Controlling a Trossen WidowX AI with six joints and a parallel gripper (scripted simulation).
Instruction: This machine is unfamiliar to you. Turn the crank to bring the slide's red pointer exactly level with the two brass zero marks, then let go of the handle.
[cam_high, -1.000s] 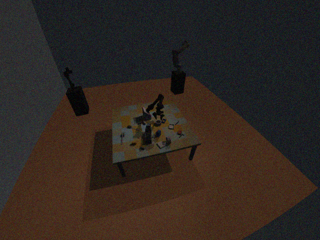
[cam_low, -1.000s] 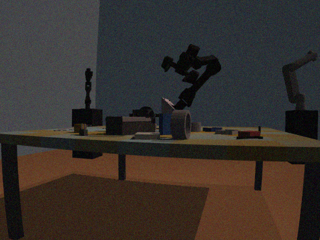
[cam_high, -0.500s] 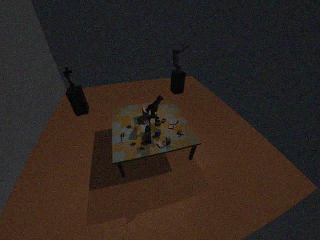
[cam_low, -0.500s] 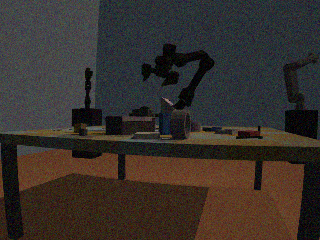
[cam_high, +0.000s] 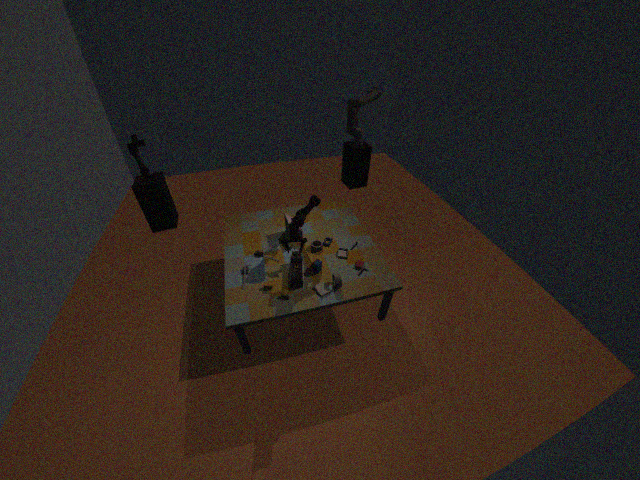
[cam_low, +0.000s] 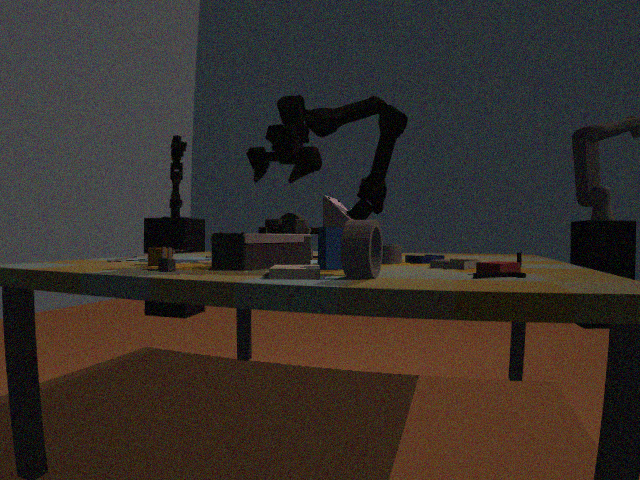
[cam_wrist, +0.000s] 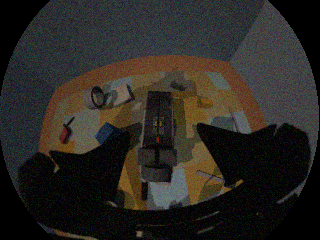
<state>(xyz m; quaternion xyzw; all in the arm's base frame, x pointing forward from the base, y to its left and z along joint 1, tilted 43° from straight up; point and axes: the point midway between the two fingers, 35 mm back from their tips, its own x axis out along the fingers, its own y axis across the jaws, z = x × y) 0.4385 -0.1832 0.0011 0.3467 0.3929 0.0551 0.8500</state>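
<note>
Right now my gripper tip is 1 cm to the right of the red pointer and 12 cm above it. Also, from my gripper tip: blue block: 5 cm ahead, 16 cm to the left, 15 cm below; yellow block: 9 cm ahead, 24 cm to the right, 18 cm below; dark crank handle: 12 cm behind, 8 cm to the left, 11 cm below.
</note>
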